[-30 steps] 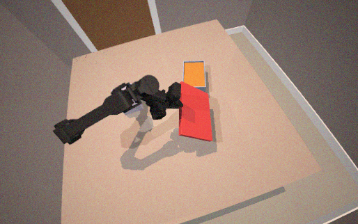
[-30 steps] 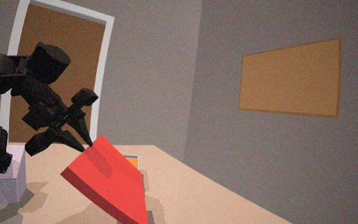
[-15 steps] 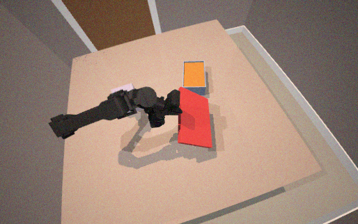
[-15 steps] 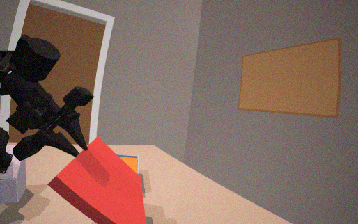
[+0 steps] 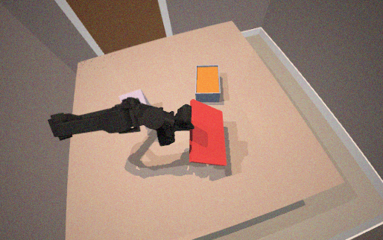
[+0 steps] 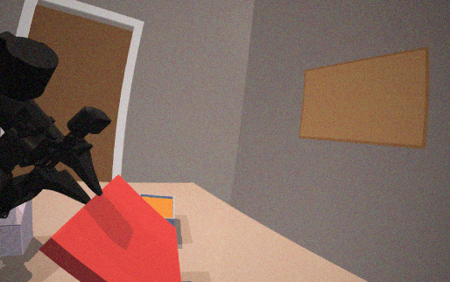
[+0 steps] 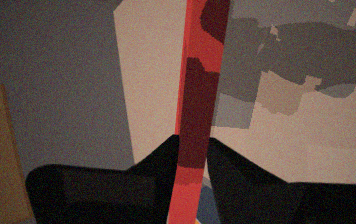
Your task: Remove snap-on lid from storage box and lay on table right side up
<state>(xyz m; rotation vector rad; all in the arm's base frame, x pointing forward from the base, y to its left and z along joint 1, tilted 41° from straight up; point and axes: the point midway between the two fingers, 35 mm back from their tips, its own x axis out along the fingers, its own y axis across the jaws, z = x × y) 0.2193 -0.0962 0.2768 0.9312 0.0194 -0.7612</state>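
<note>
Now: the red lid 6 cm ahead of my gripper tip, 2 cm to the right of it and 5 cm below it. Round my gripper tip: box: 17 cm ahead, 32 cm to the left, 19 cm below.
</note>
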